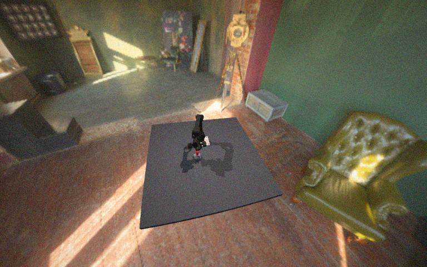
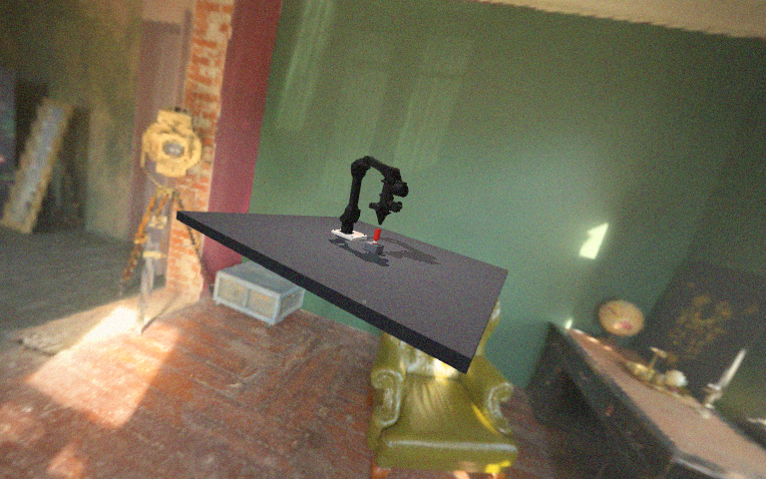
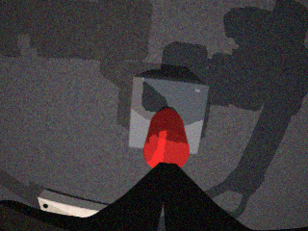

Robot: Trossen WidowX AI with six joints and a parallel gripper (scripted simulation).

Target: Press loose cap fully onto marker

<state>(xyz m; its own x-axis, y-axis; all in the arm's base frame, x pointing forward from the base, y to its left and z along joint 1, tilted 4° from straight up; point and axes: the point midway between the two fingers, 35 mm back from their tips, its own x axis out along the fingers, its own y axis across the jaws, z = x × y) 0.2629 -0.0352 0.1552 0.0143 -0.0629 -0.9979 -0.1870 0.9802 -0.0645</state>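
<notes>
Now: the red cap 50 mm below my gripper tip. Round my gripper tip: holder block (120 mm below).
</notes>
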